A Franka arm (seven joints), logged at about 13 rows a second.
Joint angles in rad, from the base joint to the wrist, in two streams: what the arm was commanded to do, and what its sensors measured. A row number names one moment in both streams.
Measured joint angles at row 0:
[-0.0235, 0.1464, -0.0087, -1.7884, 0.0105, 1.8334, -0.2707]
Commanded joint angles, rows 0 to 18:
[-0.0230, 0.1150, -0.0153, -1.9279, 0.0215, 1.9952, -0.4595]
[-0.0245, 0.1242, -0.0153, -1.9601, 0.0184, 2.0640, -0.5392]
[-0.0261, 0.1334, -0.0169, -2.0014, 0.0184, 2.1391, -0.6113]
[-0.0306, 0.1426, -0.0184, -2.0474, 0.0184, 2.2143, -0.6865]
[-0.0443, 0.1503, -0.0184, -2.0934, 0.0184, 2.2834, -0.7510]
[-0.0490, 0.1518, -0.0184, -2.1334, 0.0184, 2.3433, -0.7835]
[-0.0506, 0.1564, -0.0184, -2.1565, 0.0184, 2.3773, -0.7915]
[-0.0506, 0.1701, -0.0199, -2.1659, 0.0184, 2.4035, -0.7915]
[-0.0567, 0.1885, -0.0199, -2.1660, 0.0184, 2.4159, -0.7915]
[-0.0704, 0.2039, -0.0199, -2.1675, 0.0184, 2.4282, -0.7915]
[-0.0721, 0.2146, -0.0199, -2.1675, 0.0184, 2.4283, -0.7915]
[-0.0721, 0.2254, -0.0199, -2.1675, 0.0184, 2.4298, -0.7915]
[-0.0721, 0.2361, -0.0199, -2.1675, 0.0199, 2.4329, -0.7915]
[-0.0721, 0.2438, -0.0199, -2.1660, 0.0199, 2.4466, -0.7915]
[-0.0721, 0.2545, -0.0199, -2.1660, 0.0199, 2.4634, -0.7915]
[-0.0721, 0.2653, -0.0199, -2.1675, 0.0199, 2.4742, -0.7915]
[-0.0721, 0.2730, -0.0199, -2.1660, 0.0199, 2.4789, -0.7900]
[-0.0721, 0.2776, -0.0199, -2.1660, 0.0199, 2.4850, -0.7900]
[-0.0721, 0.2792, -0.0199, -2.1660, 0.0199, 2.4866, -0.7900]
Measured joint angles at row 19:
[-0.0658, 0.2725, -0.0223, -2.1658, 0.0104, 2.4648, -0.7684]
